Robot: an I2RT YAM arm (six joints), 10 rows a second.
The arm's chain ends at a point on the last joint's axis. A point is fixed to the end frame.
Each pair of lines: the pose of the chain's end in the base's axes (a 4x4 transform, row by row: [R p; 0 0 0 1], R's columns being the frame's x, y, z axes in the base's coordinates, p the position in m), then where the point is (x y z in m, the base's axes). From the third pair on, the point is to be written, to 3 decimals.
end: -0.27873 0.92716 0.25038 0.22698; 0.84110 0.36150 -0.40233 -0.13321; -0.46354 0.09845 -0.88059 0.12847; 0 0 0 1
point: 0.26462 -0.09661 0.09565
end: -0.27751 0.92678 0.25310 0.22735; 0.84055 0.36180 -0.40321 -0.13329; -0.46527 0.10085 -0.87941 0.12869; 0 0 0 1
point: 0.26508 -0.09672 0.09595
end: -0.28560 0.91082 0.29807 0.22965; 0.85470 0.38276 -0.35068 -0.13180; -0.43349 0.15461 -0.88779 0.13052; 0 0 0 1
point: 0.267 -0.093 0.101
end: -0.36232 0.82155 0.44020 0.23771; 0.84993 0.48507 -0.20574 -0.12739; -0.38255 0.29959 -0.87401 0.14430; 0 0 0 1
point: 0.272 -0.080 0.124
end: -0.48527 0.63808 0.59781 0.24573; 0.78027 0.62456 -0.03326 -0.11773; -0.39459 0.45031 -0.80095 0.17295; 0 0 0 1
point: 0.271 -0.063 0.160
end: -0.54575 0.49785 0.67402 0.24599; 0.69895 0.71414 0.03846 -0.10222; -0.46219 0.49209 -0.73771 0.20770; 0 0 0 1
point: 0.265 -0.044 0.196
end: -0.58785 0.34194 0.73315 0.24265; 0.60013 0.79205 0.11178 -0.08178; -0.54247 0.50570 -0.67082 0.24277; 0 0 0 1
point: 0.254 -0.022 0.230
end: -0.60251 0.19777 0.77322 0.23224; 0.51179 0.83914 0.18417 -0.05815; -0.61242 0.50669 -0.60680 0.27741; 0 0 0 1
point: 0.238 0.002 0.264
